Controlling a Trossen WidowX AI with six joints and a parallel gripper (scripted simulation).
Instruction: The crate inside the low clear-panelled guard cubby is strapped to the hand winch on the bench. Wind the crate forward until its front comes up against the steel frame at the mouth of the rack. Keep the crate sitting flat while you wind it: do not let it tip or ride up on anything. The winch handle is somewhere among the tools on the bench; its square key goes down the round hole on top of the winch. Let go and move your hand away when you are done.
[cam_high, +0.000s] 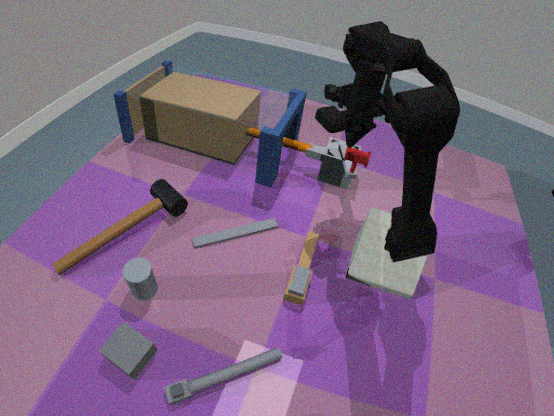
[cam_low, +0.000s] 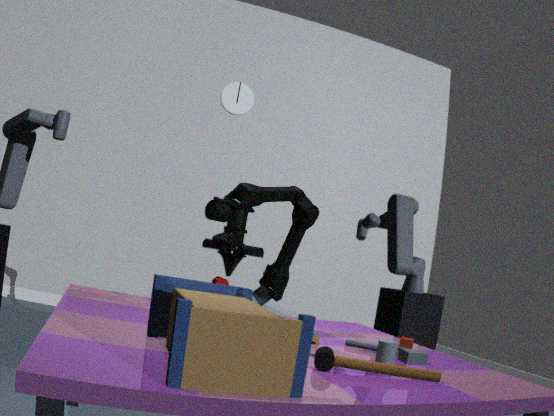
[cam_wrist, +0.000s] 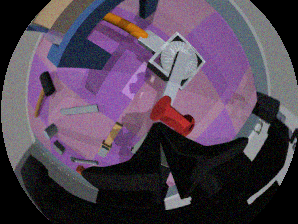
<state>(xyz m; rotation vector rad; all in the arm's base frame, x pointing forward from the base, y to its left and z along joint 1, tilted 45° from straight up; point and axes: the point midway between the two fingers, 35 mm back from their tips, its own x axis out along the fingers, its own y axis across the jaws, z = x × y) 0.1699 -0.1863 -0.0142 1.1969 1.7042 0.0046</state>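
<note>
My gripper tip is 40 mm above the red knob, 30 mm past it and 10 mm to the left of it. Also, from my gripper tip: grey winch 150 mm below, 120 mm to the right; blue frame 170 mm ahead, 110 mm to the right, 70 mm below; grey crank handle 70 mm below, 50 mm to the right, 10 mm behind.
</note>
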